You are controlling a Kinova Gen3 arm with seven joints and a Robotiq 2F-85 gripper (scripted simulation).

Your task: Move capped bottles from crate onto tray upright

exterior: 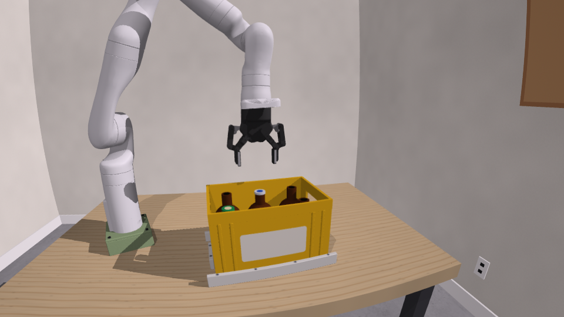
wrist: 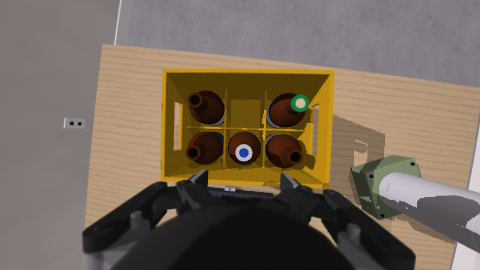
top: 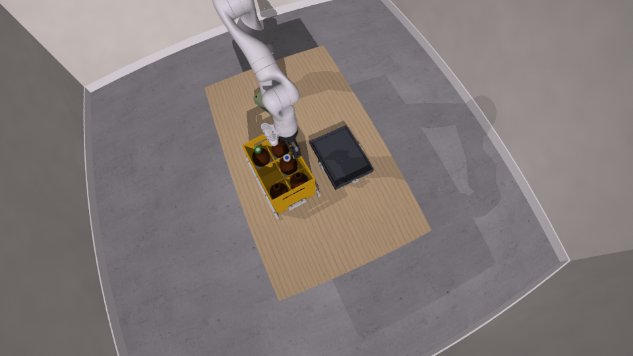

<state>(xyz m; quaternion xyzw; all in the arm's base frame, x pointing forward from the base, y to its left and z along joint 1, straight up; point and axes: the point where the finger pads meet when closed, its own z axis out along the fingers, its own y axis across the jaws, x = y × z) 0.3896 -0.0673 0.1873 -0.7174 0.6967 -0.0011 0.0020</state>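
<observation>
Now: the yellow crate 150 mm below my hand and 60 mm to the right of it. From my hand the other things lie so: dark tray (220 mm below, 210 mm to the left, 40 mm ahead); then blue-capped brown bottle (150 mm below, 20 mm to the right).
</observation>
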